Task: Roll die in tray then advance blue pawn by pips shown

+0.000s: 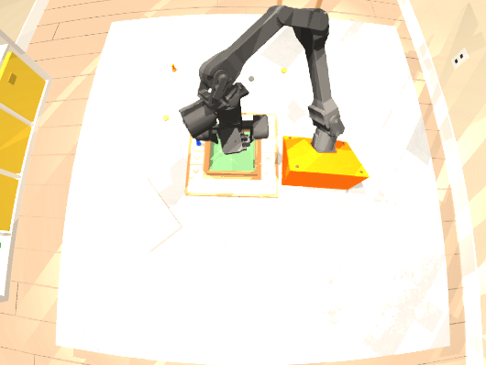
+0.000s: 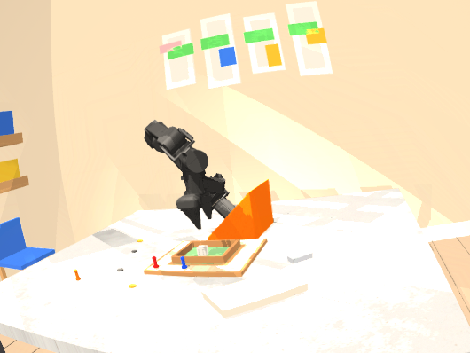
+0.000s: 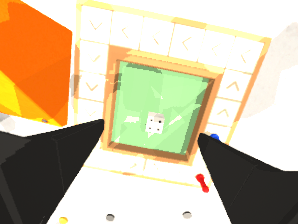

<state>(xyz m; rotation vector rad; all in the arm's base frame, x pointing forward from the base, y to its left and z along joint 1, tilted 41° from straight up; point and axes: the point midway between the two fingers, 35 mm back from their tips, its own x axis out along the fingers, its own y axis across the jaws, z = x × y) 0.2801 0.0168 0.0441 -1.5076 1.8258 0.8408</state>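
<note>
Now: the blue pawn 11 cm ahead of my gripper tip, 4 cm to the right of it and 8 cm below it. Round my gripper tip: white die: 1 cm ahead, 2 cm to the right, 8 cm below; green tray: 1 cm ahead, 1 cm to the right, 10 cm below; red pawn: 11 cm ahead, 13 cm to the right, 8 cm below.
</note>
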